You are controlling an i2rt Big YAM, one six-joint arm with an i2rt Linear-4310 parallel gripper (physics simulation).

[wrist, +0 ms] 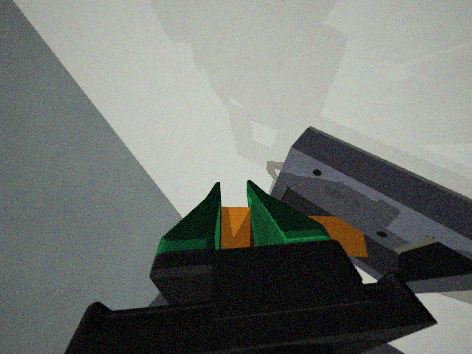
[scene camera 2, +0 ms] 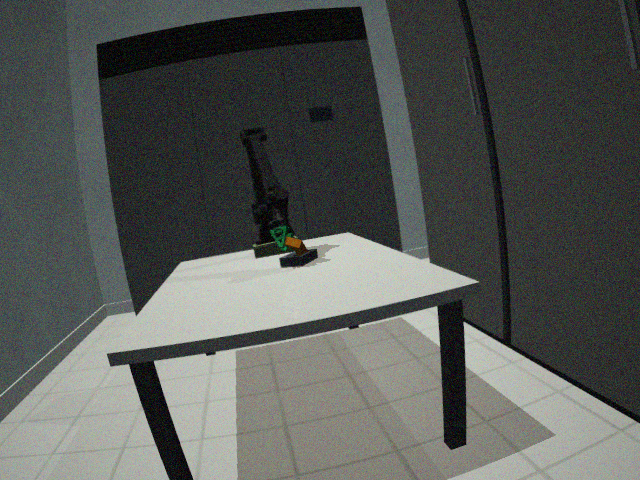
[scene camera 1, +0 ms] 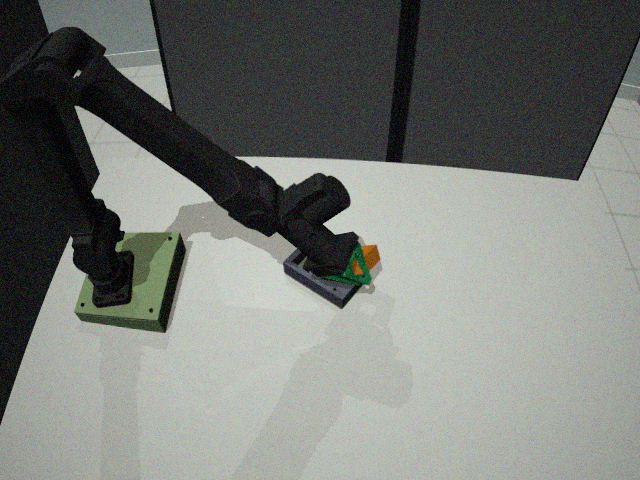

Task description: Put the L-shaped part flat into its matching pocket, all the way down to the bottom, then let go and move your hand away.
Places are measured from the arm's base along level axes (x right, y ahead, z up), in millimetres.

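Where they show: gripper, fingertip midpoint: (wrist: 233, 187) (scene camera 2: 283, 249) (scene camera 1: 365, 282); arm's base at its link origin: (scene camera 2: 269, 241) (scene camera 1: 114, 280).
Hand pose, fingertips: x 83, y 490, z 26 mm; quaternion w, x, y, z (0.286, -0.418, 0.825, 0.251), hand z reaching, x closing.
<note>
Each offset is from my fingertips to the centre of the thing. Level surfaces: height alone.
The orange L-shaped part @(dx -58, dy -25, dz -8 mm) (scene camera 1: 371, 256) (scene camera 2: 295, 243) (wrist: 236, 226) is held between the green fingers of my gripper (scene camera 1: 363, 268) (scene camera 2: 282, 242) (wrist: 233, 187), which is shut on it. The part is tilted, at the edge of the dark grey-blue pocket block @(dx -73, dy -58, dz -53 mm) (scene camera 1: 334, 290) (scene camera 2: 292, 260) (wrist: 305, 165). One end sticks out past the fingers, away from the block, in the scene camera 1 view. In the wrist view another stretch of the part shows to the right of the fingers, over the near side of the block. The fingers and wrist hide much of the pocket, so contact inside it cannot be told.
The block stands on the white table @(dz -72 mm) (scene camera 1: 491, 310) (scene camera 2: 330, 294). The arm's green base plate (scene camera 1: 155, 279) (scene camera 2: 264, 251) stands to the left in the scene camera 1 view. A dark cabinet (scene camera 1: 289, 77) rises behind the table's far edge.
</note>
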